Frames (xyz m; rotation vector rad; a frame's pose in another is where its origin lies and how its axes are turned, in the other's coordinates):
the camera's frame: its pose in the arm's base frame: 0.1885 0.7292 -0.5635 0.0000 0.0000 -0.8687
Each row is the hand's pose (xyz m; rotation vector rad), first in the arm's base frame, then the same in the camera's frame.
Working: the arm's base frame: its pose in the camera's frame: 0.4350 -0.6148 0.5635 0.0000 0.0000 0.8687

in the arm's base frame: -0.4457 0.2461 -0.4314 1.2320 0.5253 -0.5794
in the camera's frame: -0.0407 -0.7962 0.1321 0.8825 0.9794 0.1586
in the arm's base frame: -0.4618 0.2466 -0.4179 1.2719 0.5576 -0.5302
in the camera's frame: -0.0515 -0.8082 0.1456 0.9077 1.0281 0.1972
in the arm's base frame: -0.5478 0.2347 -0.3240 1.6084 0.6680 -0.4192
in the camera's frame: -0.0980 -0.8815 0.2395 1.1690 1.2731 0.2216
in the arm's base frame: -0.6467 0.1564 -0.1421 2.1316 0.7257 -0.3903
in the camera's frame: -0.1021 -1.0076 0.4214 1.6085 1.5364 0.0838
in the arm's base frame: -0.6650 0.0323 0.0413 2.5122 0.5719 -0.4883
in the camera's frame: -0.0191 -1.1017 0.6048 1.9856 1.5352 -0.1460
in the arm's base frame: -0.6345 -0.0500 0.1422 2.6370 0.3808 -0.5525
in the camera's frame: 0.0634 -1.1316 0.7057 2.1586 1.4073 -0.2484
